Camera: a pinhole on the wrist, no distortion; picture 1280 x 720 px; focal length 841.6 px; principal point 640.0 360.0 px. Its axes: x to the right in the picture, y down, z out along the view. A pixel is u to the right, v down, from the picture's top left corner.
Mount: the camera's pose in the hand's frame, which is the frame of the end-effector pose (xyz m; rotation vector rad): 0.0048 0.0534 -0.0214 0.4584 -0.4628 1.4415
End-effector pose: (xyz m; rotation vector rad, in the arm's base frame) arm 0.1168 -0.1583 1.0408 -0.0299 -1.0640 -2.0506
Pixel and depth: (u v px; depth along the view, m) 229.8 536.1 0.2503
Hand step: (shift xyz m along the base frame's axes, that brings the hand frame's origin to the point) -0.1179 0.1815 -0.0697
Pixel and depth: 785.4 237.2 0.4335
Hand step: -0.2513 0.2644 0.1773
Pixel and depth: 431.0 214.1 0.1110
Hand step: -0.0523 0.0361 0.0200
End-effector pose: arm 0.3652 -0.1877 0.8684 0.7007 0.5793 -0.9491
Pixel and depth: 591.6 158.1 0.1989
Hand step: -0.0214 -0.1550 0.0346
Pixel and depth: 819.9 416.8 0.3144
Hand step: -0.0276 -0.2246 0.1738
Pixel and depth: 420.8 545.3 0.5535
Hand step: -0.3358 -0.3423 0.2300
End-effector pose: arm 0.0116 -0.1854 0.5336 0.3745 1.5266 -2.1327
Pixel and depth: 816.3 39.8 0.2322
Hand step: -0.0879 -0.1941 0.0570
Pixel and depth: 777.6 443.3 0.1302
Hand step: 0.0135 -0.0902 0.0388
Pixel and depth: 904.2 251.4 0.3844
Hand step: -0.0589 -0.3368 0.1499
